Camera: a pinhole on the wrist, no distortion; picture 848 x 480 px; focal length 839.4 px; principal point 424.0 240.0 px. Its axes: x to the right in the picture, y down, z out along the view. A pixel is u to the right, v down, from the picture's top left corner.
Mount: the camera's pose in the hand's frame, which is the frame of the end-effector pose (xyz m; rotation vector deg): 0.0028 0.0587 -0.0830 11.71 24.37 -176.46
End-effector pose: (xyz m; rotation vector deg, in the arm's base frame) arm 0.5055 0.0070 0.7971 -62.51 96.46 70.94
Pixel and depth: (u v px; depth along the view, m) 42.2 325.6 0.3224
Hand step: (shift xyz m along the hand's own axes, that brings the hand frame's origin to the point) 0.1089 -0.0594 0.2353
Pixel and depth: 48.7 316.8 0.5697
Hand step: 0.1856 -0.1442 0.4805
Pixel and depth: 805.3 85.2 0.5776
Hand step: -0.3347 0.0024 0.4617
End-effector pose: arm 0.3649 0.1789 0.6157 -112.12 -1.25 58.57
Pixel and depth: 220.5 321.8 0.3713
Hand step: 0.0468 -0.0763 0.2736
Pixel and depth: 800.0 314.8 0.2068
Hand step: -0.1143 -0.0159 0.0970
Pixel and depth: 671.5 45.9 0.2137
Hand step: -0.0887 0.0478 0.1258
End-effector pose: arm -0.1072 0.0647 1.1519 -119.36 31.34 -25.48
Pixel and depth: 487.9 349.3 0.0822
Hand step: -0.0133 0.0260 -0.0083
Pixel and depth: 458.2 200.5 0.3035
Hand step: -0.0484 -0.0101 0.2088
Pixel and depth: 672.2 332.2 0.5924
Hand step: -0.2427 -0.1661 0.4415
